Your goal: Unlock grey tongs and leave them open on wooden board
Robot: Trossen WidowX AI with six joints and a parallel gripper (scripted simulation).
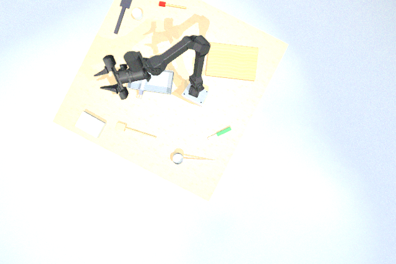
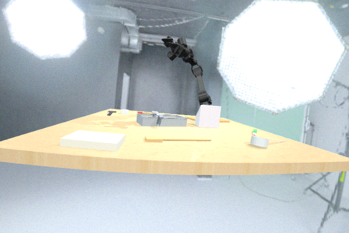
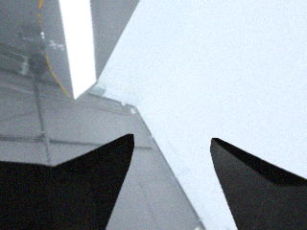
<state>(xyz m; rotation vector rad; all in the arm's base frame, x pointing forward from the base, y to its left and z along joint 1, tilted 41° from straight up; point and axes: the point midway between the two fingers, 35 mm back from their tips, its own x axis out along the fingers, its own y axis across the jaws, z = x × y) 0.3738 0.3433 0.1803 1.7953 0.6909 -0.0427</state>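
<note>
Now: the roasting tin 480 mm below my gripper tip, 140 mm to the right of it and 50 mm behind it. The rest, counted from my gripper tip: white block (490 mm below, 330 mm to the left, 240 mm ahead); then green-handled tool (640 mm behind, 500 mm below, 40 mm to the left); then black spatula (540 mm to the right, 500 mm below, 350 mm ahead).
</note>
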